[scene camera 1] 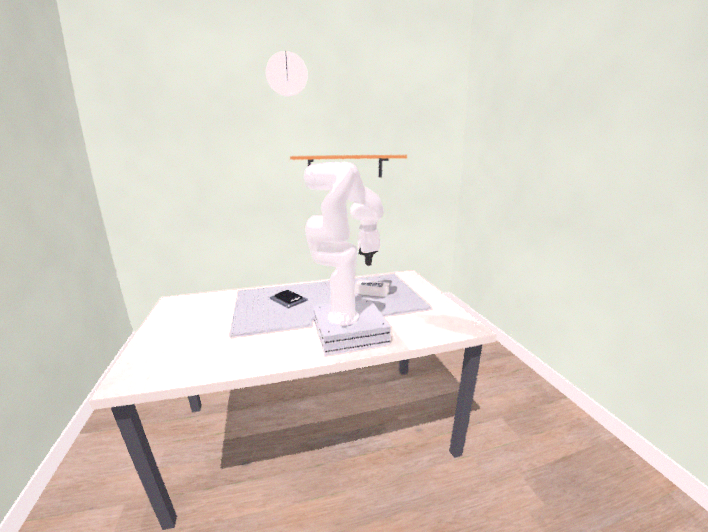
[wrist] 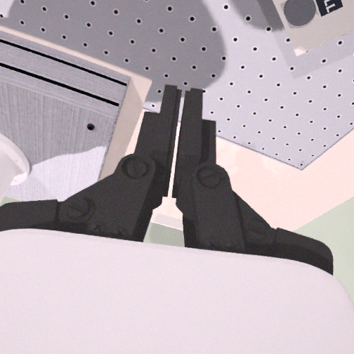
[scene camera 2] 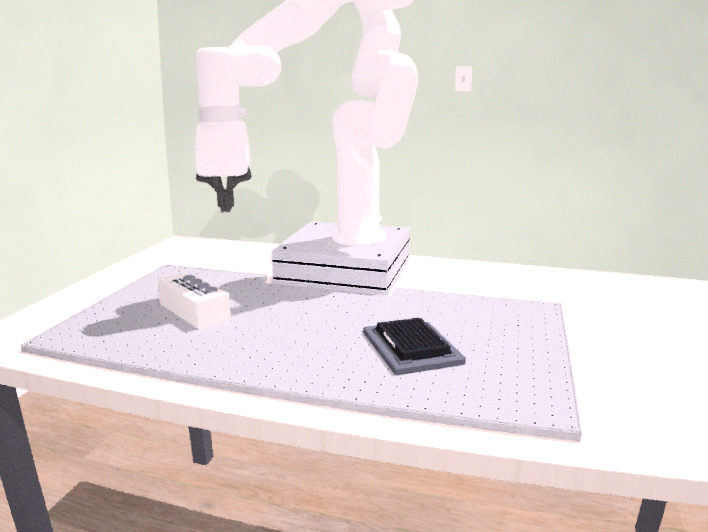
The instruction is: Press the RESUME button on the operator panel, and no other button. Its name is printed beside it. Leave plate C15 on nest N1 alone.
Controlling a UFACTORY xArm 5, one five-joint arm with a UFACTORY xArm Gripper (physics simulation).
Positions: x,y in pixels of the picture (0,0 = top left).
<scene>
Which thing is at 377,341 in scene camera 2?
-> A nest N1.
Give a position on a plate C15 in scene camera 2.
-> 412,339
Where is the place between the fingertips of my gripper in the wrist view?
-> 180,112
</scene>
